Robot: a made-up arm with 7 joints. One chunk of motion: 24 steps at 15 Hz.
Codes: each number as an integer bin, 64 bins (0 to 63) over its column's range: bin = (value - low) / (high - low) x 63, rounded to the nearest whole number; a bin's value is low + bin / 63 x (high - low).
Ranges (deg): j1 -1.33..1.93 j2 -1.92..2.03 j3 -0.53..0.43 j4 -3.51..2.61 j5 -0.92..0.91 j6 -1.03..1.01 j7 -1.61..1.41
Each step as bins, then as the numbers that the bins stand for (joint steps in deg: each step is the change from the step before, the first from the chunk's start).
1 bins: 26 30 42 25 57 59 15
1 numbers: 0.015 -0.039 0.110 -1.081 0.736 0.880 -0.891
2 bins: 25 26 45 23 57 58 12
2 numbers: -0.036 -0.290 0.156 -1.276 0.736 0.848 -1.035
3 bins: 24 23 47 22 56 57 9
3 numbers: -0.088 -0.478 0.186 -1.373 0.707 0.816 -1.179
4 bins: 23 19 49 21 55 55 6
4 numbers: -0.140 -0.729 0.217 -1.470 0.678 0.751 -1.322
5 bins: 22 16 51 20 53 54 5
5 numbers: -0.192 -0.917 0.247 -1.567 0.620 0.719 -1.370
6 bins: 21 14 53 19 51 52 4
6 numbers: -0.243 -1.042 0.278 -1.664 0.561 0.654 -1.418
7 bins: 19 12 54 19 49 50 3
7 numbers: -0.347 -1.168 0.293 -1.664 0.503 0.589 -1.466
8 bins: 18 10 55 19 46 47 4
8 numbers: -0.399 -1.293 0.308 -1.664 0.416 0.492 -1.418
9 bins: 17 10 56 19 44 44 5
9 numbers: -0.450 -1.293 0.323 -1.664 0.358 0.395 -1.370
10 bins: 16 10 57 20 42 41 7
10 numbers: -0.502 -1.293 0.339 -1.567 0.300 0.298 -1.274
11 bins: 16 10 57 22 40 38 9
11 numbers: -0.502 -1.293 0.339 -1.373 0.242 0.200 -1.179
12 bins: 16 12 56 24 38 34 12
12 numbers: -0.502 -1.168 0.323 -1.179 0.184 0.071 -1.035
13 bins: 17 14 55 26 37 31 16
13 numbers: -0.450 -1.042 0.308 -0.984 0.155 -0.026 -0.843
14 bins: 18 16 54 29 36 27 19
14 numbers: -0.399 -0.917 0.293 -0.693 0.126 -0.156 -0.699
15 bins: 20 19 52 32 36 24 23
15 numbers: -0.295 -0.729 0.262 -0.401 0.126 -0.253 -0.507
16 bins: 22 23 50 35 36 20 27
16 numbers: -0.192 -0.478 0.232 -0.110 0.126 -0.382 -0.316
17 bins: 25 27 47 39 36 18 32
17 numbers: -0.036 -0.227 0.186 0.279 0.126 -0.447 -0.076
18 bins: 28 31 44 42 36 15 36
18 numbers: 0.119 0.024 0.140 0.570 0.126 -0.544 0.116
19 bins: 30 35 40 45 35 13 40
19 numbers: 0.222 0.274 0.080 0.861 0.097 -0.609 0.307
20 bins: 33 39 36 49 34 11 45
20 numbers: 0.378 0.525 0.019 1.250 0.068 -0.674 0.547
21 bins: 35 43 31 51 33 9 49
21 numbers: 0.481 0.776 -0.058 1.444 0.039 -0.739 0.739
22 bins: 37 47 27 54 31 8 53
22 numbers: 0.585 1.027 -0.119 1.736 -0.020 -0.771 0.931
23 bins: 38 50 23 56 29 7 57
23 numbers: 0.636 1.215 -0.180 1.930 -0.078 -0.803 1.122
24 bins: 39 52 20 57 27 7 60
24 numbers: 0.688 1.340 -0.225 2.027 -0.136 -0.803 1.266
